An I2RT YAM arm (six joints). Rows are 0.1 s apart.
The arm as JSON. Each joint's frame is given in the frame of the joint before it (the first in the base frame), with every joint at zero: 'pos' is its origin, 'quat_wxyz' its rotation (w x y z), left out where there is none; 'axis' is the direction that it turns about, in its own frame. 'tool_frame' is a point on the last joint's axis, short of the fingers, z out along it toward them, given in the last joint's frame.
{
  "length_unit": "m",
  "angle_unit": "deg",
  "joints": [
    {
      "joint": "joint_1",
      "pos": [
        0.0,
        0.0,
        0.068
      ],
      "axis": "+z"
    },
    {
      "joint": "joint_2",
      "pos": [
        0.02,
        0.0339,
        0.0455
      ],
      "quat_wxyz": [
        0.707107,
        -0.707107,
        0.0,
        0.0
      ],
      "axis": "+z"
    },
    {
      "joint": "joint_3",
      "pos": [
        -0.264,
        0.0,
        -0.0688
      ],
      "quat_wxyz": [
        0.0,
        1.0,
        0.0,
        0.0
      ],
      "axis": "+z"
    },
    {
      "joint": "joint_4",
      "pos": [
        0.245,
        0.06,
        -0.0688
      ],
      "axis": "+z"
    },
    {
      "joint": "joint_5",
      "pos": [
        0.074,
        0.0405,
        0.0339
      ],
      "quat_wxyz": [
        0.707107,
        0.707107,
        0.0,
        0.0
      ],
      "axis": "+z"
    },
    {
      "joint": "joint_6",
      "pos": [
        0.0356,
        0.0,
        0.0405
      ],
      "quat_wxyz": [
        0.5,
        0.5,
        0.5,
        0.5
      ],
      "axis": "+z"
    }
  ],
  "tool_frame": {
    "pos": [
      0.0,
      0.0,
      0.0
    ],
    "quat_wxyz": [
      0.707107,
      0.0,
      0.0,
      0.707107
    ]
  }
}
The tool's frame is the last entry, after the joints.
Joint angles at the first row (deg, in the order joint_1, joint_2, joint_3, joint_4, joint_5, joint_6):
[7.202 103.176 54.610 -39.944 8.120 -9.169]
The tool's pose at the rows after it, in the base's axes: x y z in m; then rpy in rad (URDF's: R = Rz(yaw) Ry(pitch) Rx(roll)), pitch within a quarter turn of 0, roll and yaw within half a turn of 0:
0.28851 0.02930 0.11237 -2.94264 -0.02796 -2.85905
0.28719 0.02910 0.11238 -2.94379 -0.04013 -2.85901
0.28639 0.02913 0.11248 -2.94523 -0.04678 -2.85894
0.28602 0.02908 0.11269 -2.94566 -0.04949 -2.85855
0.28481 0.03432 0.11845 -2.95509 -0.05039 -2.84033
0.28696 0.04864 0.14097 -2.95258 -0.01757 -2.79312
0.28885 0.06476 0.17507 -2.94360 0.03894 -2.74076
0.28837 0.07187 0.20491 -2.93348 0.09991 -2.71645
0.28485 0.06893 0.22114 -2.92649 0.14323 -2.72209
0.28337 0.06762 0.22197 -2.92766 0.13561 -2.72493
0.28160 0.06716 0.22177 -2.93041 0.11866 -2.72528
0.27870 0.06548 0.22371 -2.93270 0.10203 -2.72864
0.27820 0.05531 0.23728 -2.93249 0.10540 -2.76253
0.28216 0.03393 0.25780 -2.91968 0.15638 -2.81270
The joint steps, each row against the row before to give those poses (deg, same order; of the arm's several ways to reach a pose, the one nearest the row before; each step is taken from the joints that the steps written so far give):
[0.000 1.137 0.001 -0.132 3.388 0.000]
[-0.001 -0.002 -0.001 -0.699 0.043 -0.001]
[0.023 -0.021 -0.002 -0.413 -0.022 0.023]
[0.000 -0.044 0.000 -0.197 0.001 -0.022]
[1.005 -0.851 0.505 -1.488 -0.525 -0.022]
[2.711 -2.624 2.732 -3.475 -0.153 0.000]
[2.994 -3.519 4.347 -4.589 0.000 0.000]
[1.355 -3.169 3.455 -3.082 0.022 0.001]
[-0.373 -2.666 0.809 -0.962 0.000 -0.002]
[-0.174 -0.241 -0.022 -0.657 0.000 -0.021]
[0.001 0.000 0.022 -1.006 0.000 0.001]
[-0.174 -0.393 0.108 -1.462 0.022 0.000]
[-1.968 -1.114 1.992 -2.908 -0.022 -0.022]
[-4.393 -1.597 2.882 -1.201 -0.022 -1.464]

